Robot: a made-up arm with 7 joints. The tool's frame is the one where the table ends. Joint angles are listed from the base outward.
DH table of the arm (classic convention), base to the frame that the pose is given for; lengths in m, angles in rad. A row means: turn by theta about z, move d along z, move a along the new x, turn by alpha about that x. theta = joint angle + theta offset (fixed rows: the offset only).
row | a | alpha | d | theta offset
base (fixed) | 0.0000 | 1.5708 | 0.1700 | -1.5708
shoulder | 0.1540 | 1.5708 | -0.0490 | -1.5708
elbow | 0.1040 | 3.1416 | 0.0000 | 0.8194
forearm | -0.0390 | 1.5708 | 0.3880 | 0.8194
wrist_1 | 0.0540 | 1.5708 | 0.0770 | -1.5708
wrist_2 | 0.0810 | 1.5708 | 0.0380 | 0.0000
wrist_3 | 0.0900 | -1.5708 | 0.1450 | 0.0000
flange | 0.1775 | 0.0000 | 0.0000 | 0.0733
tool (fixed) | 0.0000 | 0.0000 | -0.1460 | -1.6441
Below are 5 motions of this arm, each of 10 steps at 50 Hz.
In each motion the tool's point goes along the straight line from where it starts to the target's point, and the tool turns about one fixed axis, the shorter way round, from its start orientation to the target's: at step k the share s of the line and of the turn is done. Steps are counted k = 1, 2, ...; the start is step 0. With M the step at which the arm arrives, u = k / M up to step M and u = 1 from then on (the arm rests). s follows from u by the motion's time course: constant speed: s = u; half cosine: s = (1 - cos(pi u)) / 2; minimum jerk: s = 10 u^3 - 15 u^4 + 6 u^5.
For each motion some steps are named. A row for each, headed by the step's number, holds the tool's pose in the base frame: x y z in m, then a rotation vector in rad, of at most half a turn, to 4 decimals.
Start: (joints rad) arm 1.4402 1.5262 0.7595 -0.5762 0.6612 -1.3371 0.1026
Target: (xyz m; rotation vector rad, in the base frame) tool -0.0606 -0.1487 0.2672 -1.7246 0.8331 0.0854
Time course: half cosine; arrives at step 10
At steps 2, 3, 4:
2: -0.0868 -0.1805 0.2905 -1.8670 0.7420 0.4459
3: -0.0836 -0.1766 0.2876 -1.8514 0.7544 0.4012
4: -0.0795 -0.1717 0.2840 -1.8310 0.7694 0.3451

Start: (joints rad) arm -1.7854 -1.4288 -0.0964 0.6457 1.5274 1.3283 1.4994
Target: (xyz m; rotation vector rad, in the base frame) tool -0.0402 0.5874 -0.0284 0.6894 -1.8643 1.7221
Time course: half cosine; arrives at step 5
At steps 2, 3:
2: -0.0509 0.5855 -0.0216 0.7130 -1.8975 1.7326
3: -0.0459 0.5864 -0.0248 0.7018 -1.8818 1.7277

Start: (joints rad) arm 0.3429 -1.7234 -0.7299 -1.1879 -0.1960 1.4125 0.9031
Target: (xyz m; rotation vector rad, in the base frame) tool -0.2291 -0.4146 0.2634 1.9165 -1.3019 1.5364
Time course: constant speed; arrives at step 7
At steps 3, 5, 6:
3: -0.2227 -0.4312 0.2846 1.9954 -1.2559 1.4954
5: -0.2259 -0.4229 0.2740 1.9562 -1.2791 1.5162
6: -0.2275 -0.4187 0.2687 1.9364 -1.2906 1.5263

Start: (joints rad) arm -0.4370 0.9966 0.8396 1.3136 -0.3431 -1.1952 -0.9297
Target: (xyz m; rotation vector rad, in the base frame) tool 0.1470 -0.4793 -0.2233 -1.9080 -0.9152 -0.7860
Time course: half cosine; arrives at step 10
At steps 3, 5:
3: 0.1410 -0.4744 -0.2207 -1.9574 -0.8958 -0.7769
5: 0.1432 -0.4762 -0.2217 -1.9391 -0.9031 -0.7803

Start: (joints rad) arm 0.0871 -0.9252 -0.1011 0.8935 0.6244 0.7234 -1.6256
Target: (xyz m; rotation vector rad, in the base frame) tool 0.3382 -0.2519 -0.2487 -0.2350 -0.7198 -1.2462
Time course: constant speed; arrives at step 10
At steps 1, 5, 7, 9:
1: 0.3187 -0.1652 -0.2576 -0.0529 -0.5821 -1.2419
5: 0.3273 -0.2037 -0.2536 -0.1335 -0.6436 -1.2450
7: 0.3317 -0.2230 -0.2517 -0.1740 -0.6741 -1.2459
9: 0.3360 -0.2423 -0.2497 -0.2146 -0.7046 -1.2462

